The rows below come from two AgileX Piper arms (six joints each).
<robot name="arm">
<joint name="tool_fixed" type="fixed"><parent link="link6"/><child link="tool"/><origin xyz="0 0 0" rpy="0 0 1.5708"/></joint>
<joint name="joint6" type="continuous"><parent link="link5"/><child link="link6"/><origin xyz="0 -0.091 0" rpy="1.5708 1.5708 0"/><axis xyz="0 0 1"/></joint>
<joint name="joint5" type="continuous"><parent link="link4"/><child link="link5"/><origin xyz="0 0 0" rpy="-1.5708 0 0"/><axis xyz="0 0 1"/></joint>
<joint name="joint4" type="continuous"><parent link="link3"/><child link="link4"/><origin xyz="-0.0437 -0.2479 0" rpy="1.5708 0 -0.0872"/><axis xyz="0 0 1"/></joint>
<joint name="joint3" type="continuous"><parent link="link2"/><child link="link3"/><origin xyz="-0.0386 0.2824 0"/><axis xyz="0 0 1"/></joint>
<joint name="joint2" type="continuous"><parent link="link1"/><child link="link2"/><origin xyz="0 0 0" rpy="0 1.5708 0"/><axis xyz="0 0 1"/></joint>
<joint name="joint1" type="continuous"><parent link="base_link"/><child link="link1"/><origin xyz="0 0 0.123" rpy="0 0 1.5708"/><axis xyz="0 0 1"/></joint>
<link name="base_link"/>
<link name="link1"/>
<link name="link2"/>
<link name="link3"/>
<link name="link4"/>
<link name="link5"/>
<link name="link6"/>
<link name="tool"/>
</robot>
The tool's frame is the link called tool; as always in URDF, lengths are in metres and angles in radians. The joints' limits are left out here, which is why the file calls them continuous.
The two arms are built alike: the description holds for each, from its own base.
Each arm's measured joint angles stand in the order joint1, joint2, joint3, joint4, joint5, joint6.
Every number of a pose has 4 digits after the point.
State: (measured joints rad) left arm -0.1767 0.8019 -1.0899 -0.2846 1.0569 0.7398; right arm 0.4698 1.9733 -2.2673 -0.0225 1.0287 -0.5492
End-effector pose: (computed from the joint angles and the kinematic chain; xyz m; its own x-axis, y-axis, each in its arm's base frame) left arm 0.1203 -0.0441 0.4107 -0.2993 0.6071 -0.7361 0.6388 0.7006 0.3181; right arm 0.3961 0.1991 0.4265 -0.2219 -0.7091 -0.6693 -0.6577 0.6156 -0.4341
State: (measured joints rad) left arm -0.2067 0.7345 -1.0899 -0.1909 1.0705 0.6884; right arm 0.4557 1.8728 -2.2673 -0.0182 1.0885 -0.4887
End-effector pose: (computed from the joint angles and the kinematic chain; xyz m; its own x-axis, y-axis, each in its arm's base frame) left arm 0.1011 -0.0367 0.4160 -0.2827 0.6248 -0.7278 0.5965 0.7087 0.3767; right arm 0.3667 0.1781 0.4649 -0.2458 -0.6515 -0.7177 -0.6205 0.6746 -0.3999
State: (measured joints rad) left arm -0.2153 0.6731 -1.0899 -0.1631 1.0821 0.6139; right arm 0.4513 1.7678 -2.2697 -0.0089 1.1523 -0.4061
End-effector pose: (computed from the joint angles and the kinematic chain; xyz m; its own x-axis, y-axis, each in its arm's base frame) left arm 0.0831 -0.0315 0.4208 -0.2865 0.5807 -0.7620 0.5535 0.7495 0.3631; right arm 0.3300 0.1591 0.5014 -0.2694 -0.5732 -0.7738 -0.5857 0.7354 -0.3408
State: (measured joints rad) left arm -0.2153 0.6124 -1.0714 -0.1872 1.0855 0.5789; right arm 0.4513 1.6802 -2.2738 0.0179 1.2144 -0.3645
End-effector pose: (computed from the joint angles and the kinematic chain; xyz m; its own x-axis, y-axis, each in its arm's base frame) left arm 0.0665 -0.0299 0.4204 -0.2724 0.5354 -0.7994 0.5416 0.7720 0.3325; right arm 0.2950 0.1447 0.5281 -0.2711 -0.5210 -0.8093 -0.5810 0.7590 -0.2939
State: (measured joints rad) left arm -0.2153 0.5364 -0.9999 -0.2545 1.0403 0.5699; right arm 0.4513 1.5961 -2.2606 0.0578 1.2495 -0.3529
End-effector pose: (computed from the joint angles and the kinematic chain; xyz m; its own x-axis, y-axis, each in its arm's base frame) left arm 0.0526 -0.0317 0.4098 -0.2357 0.4763 -0.8471 0.5495 0.7843 0.2880; right arm 0.2622 0.1326 0.5483 -0.2482 -0.4847 -0.8387 -0.5933 0.7605 -0.2639
